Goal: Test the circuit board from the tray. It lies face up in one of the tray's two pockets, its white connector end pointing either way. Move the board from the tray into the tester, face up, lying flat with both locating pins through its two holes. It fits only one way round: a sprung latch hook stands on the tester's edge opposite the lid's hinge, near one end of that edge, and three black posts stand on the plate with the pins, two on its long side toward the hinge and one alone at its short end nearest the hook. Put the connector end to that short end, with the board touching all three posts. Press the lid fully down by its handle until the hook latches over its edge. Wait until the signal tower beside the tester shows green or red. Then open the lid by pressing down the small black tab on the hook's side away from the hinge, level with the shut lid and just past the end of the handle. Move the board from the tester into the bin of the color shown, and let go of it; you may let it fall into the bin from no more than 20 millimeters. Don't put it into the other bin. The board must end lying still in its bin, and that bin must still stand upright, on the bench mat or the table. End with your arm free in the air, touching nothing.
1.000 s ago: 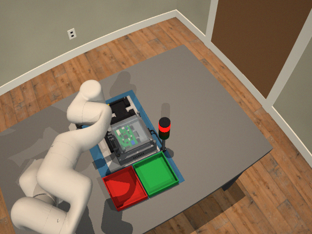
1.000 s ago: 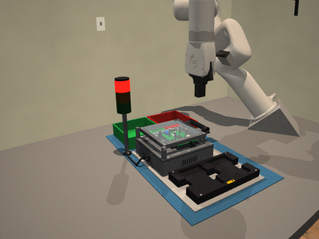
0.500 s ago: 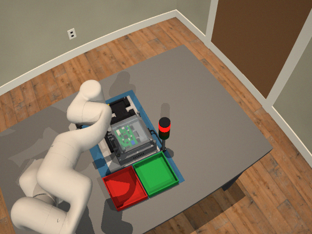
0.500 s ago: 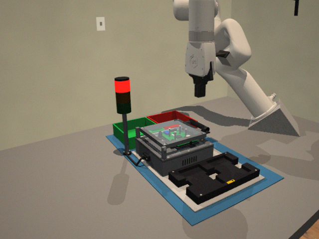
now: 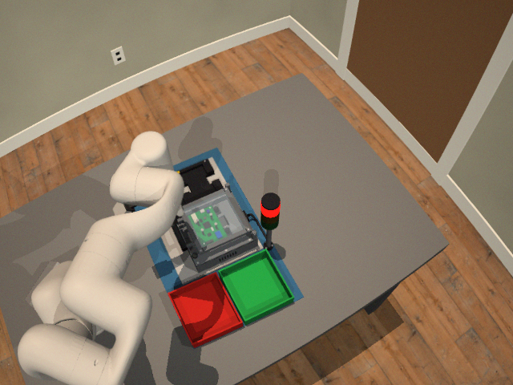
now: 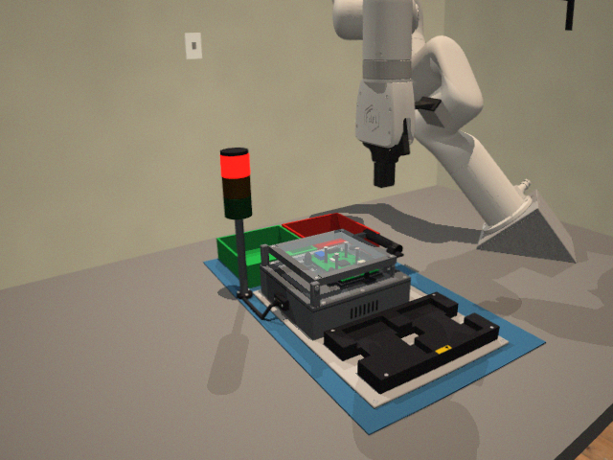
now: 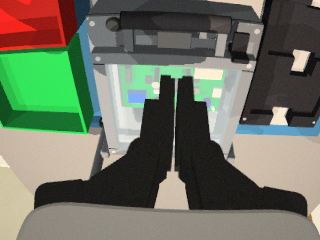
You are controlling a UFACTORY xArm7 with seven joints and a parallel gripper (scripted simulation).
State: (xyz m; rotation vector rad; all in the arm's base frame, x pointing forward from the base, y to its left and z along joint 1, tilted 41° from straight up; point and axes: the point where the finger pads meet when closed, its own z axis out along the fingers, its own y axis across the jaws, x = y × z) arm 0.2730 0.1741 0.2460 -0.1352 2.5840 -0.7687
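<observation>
Now: the latch hook 120 mm below my hand, 60 mm to the left of it and 20 mm ahead of it. From my hand the other things lie so: tester plate (140 mm below, 90 mm ahead); clear lid (120 mm below, 90 mm ahead); red bin (200 mm to the right, 190 mm below, 30 mm behind).
</observation>
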